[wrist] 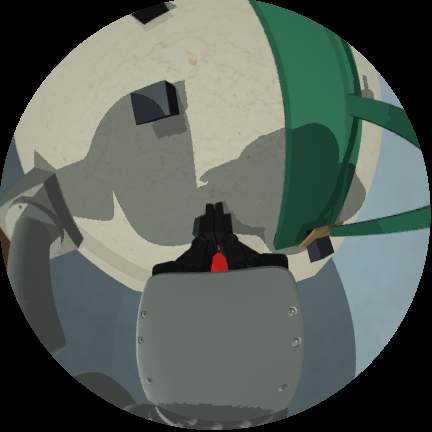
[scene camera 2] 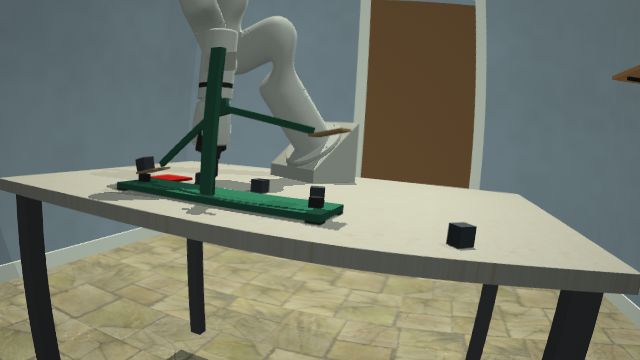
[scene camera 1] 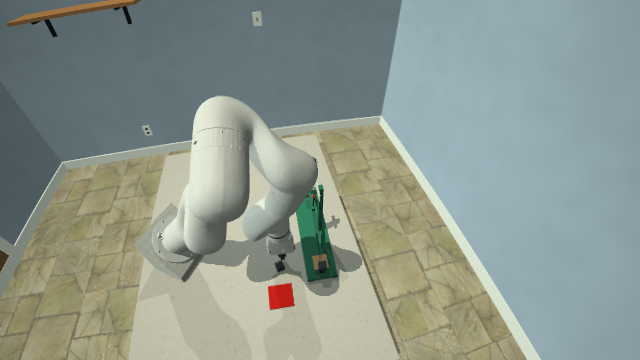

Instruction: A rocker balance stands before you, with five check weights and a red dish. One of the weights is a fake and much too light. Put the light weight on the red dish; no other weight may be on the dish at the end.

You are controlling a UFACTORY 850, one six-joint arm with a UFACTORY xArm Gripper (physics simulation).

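Note:
My gripper [scene camera 1: 282, 257] [wrist: 215, 212] is shut and empty. A dark weight [scene camera 1: 279, 266] [scene camera 2: 198, 178] [wrist: 196, 226] is on the table close beside the fingers, partly hidden by them in the wrist view. The red dish [scene camera 1: 281, 296] [scene camera 2: 172, 177] [wrist: 219, 262] lies flat and bare. The green balance [scene camera 1: 306, 220] [scene camera 2: 250, 201] [wrist: 310, 75] is tilted; a weight [scene camera 1: 322, 266] [scene camera 2: 145, 164] [wrist: 321, 249] rests on its lowered pan. Its raised pan [scene camera 2: 330, 132] is bare. Other weights show in scene camera 2: one weight [scene camera 2: 259, 185] [wrist: 152, 105], another weight [scene camera 2: 317, 191] behind the base's end, and a weight [scene camera 2: 461, 235] at the right.
The balance's upright post [scene camera 2: 213, 125] stands in front of the gripper in scene camera 2. The balance base runs alongside the gripper. The arm's grey mount [scene camera 1: 190, 270] [scene camera 2: 340, 155] stands on the table [scene camera 1: 150, 320] [scene camera 2: 400, 200].

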